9 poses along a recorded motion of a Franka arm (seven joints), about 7.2 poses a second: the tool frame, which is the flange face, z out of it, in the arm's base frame.
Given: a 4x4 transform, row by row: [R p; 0 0 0 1], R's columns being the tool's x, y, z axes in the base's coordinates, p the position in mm. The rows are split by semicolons.
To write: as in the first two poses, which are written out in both.
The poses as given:
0.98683, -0.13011, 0.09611, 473.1; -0.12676, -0.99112, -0.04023, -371.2; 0.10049, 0.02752, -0.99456, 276.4; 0, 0, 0, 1
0.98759, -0.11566, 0.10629, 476.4; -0.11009, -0.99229, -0.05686, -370.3; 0.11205, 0.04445, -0.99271, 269.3; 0, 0, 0, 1
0.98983, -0.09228, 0.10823, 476.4; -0.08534, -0.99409, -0.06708, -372.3; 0.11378, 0.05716, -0.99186, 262.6; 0, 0, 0, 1
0.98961, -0.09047, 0.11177, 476.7; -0.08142, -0.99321, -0.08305, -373.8; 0.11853, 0.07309, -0.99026, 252.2; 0, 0, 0, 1
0.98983, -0.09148, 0.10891, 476.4; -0.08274, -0.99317, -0.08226, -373.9; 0.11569, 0.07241, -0.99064, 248.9; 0, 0, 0, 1
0.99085, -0.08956, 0.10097, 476.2; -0.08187, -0.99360, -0.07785, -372.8; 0.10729, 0.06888, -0.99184, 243.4; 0, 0, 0, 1
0.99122, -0.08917, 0.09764, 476.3; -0.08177, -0.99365, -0.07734, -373.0; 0.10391, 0.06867, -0.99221, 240.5; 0, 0, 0, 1
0.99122, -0.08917, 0.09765, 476.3; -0.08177, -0.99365, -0.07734, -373.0; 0.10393, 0.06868, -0.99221, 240.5; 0, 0, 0, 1
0.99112, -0.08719, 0.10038, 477.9; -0.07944, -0.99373, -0.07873, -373.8; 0.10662, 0.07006, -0.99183, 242.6; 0, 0, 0, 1
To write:
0.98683, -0.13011, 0.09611, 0.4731; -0.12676, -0.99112, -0.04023, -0.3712; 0.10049, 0.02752, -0.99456, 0.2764; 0, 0, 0, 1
0.98759, -0.11566, 0.10629, 0.4764; -0.11009, -0.99229, -0.05686, -0.3703; 0.11205, 0.04445, -0.99271, 0.2693; 0, 0, 0, 1
0.98983, -0.09228, 0.10823, 0.4764; -0.08534, -0.99409, -0.06708, -0.3723; 0.11378, 0.05716, -0.99186, 0.2626; 0, 0, 0, 1
0.98961, -0.09047, 0.11177, 0.4767; -0.08142, -0.99321, -0.08305, -0.3738; 0.11853, 0.07309, -0.99026, 0.2522; 0, 0, 0, 1
0.98983, -0.09148, 0.10891, 0.4764; -0.08274, -0.99317, -0.08226, -0.3739; 0.11569, 0.07241, -0.99064, 0.2489; 0, 0, 0, 1
0.99085, -0.08956, 0.10097, 0.4762; -0.08187, -0.99360, -0.07785, -0.3728; 0.10729, 0.06888, -0.99184, 0.2434; 0, 0, 0, 1
0.99122, -0.08917, 0.09764, 0.4763; -0.08177, -0.99365, -0.07734, -0.3730; 0.10391, 0.06867, -0.99221, 0.2405; 0, 0, 0, 1
0.99122, -0.08917, 0.09765, 0.4763; -0.08177, -0.99365, -0.07734, -0.3730; 0.10393, 0.06868, -0.99221, 0.2405; 0, 0, 0, 1
0.99112, -0.08719, 0.10038, 0.4779; -0.07944, -0.99373, -0.07873, -0.3738; 0.10662, 0.07006, -0.99183, 0.2426; 0, 0, 0, 1

